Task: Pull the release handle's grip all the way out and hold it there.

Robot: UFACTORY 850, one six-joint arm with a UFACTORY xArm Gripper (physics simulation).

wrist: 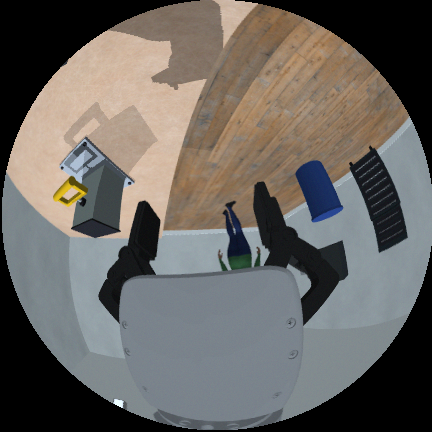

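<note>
Metal base plate in the picture. My gripper too.
</note>
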